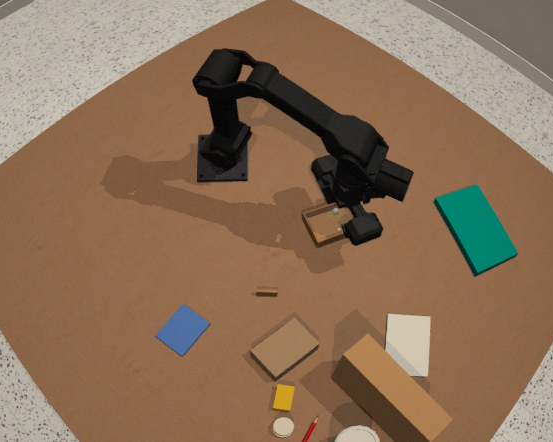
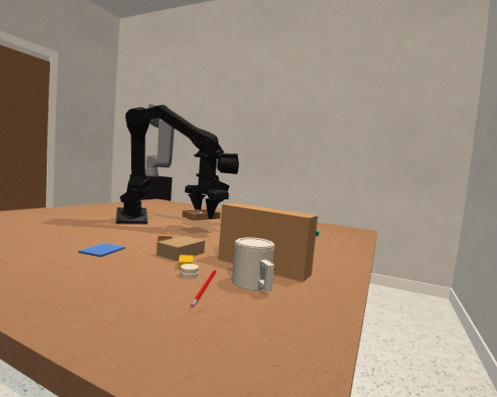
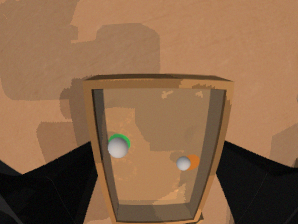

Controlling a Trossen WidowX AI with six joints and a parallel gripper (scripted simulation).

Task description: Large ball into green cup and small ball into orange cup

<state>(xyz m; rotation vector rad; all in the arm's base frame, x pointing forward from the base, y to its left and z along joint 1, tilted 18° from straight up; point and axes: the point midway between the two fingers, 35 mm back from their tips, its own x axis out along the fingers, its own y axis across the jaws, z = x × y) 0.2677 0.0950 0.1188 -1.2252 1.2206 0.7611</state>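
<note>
Now: hand 3 cm above the wooden puzzle and 1 cm to the left of it. From my hand the other things lie so: green slab (28 cm to the left, 19 cm ahead, 8 cm below); then white slab (28 cm ahead, 9 cm below, 5 cm to the right); then tan box (24 cm to the right, 13 cm ahead, 7 cm below).
</note>
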